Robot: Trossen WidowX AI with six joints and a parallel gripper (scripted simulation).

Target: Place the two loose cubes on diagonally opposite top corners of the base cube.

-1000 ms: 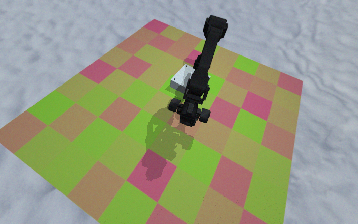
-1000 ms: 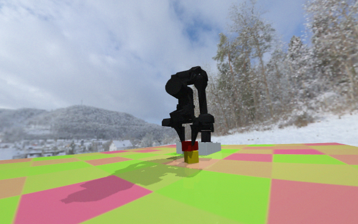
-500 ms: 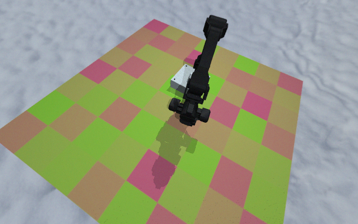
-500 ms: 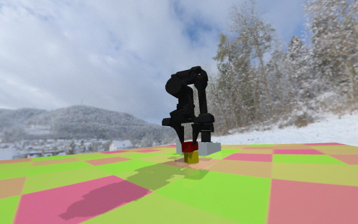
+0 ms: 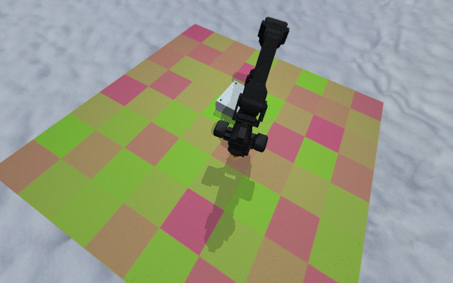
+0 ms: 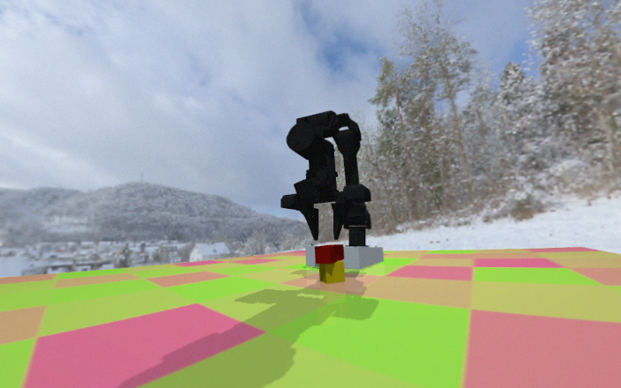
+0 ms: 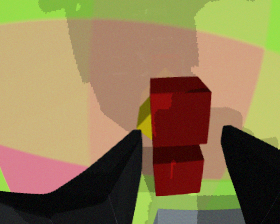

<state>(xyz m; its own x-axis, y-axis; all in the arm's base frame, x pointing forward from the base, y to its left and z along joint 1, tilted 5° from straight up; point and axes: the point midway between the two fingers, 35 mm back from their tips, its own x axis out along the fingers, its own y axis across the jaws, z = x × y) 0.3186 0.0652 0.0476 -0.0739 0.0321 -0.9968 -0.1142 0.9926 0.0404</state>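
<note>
The dark red cube is 40 mm behind my gripper tip, 30 mm below it and 10 mm to the right of it. From my gripper tip the other things lie so: yellow base cube 60 mm below, 20 mm behind.
</note>
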